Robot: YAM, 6 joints.
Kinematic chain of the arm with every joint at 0, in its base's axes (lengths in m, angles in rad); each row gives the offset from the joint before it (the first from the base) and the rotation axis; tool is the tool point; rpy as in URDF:
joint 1: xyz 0 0 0.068 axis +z
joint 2: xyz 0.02 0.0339 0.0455 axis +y
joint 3: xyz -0.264 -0.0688 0 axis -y
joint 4: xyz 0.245 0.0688 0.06 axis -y
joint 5: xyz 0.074 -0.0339 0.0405 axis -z
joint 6: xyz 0.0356 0 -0.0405 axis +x
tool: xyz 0 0 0 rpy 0 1.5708 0
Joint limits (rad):
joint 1: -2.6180..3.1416
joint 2: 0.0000..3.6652
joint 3: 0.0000..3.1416
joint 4: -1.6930..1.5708
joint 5: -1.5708..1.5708
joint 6: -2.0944..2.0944
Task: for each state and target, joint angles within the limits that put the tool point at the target. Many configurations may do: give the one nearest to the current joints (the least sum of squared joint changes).
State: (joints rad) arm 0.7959 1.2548 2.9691 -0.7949 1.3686 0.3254
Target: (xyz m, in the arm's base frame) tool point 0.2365 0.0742 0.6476
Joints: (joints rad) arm 0.4391 1.8405 2.8537 -0.5317 1.2158 0.3254
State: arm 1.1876 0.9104 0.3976 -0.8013 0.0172 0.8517
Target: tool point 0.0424 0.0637 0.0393
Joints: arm 1.0161 1.4186 0.0626 -0.3461 0.0701 0.8517
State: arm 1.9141 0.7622 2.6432 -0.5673 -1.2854 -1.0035
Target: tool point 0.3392 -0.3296 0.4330
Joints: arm 2.4411 0.4707 2.8730 -0.4144 -1.2134 -1.0035
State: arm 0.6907 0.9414 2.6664 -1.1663 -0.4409 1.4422
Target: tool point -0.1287 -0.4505 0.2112
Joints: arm 1.3233 0.0000 2.9218 -1.6158 -0.4175 1.4422
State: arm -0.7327 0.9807 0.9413 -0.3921 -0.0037 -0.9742
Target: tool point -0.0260 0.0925 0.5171
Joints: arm -1.2245 0.3100 1.4026 -0.2952 -0.1961 -0.9742
